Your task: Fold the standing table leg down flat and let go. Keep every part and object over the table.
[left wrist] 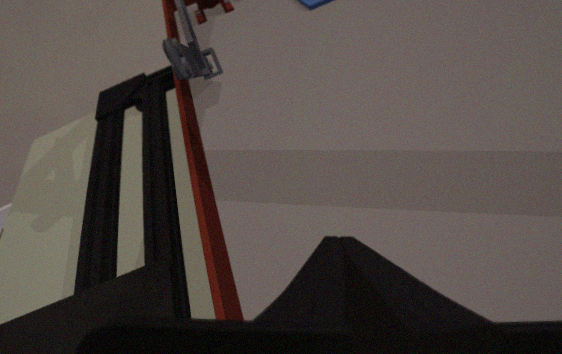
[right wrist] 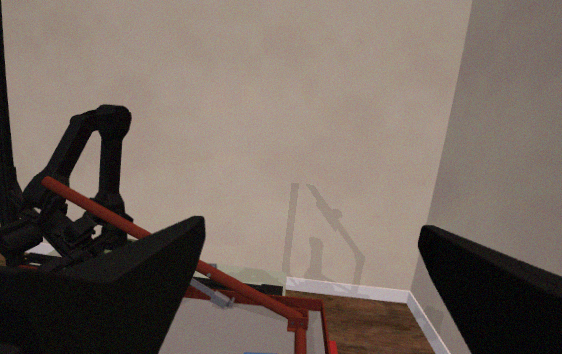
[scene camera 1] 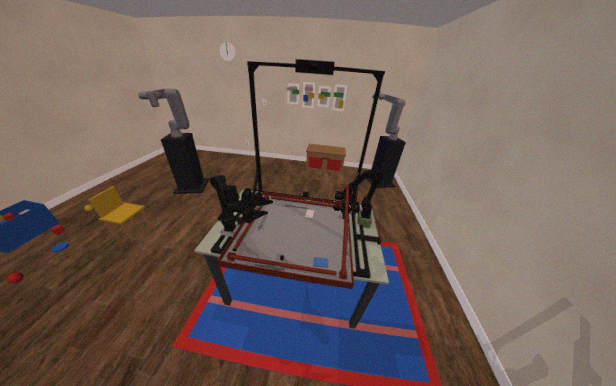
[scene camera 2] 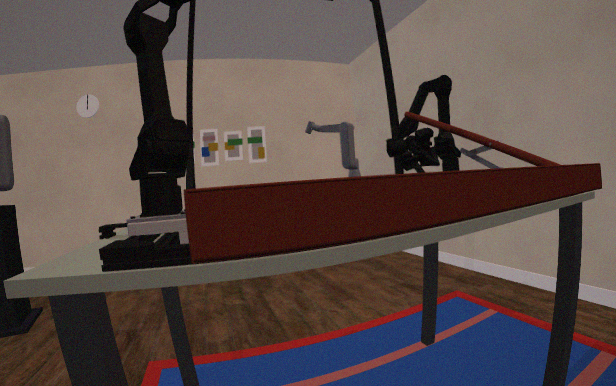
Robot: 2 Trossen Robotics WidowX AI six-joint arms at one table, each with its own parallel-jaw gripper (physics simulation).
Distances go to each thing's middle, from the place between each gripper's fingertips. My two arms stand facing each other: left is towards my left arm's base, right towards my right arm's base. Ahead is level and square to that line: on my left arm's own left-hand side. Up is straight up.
My right hand is 470 mm to the right of the dark red table leg (scene camera 2: 512, 151), 250 mm above it and 100 mm past it.
The dark red table leg is 13 cm ahead of my left hand, 4 cm to the right of it and 8 cm above it.
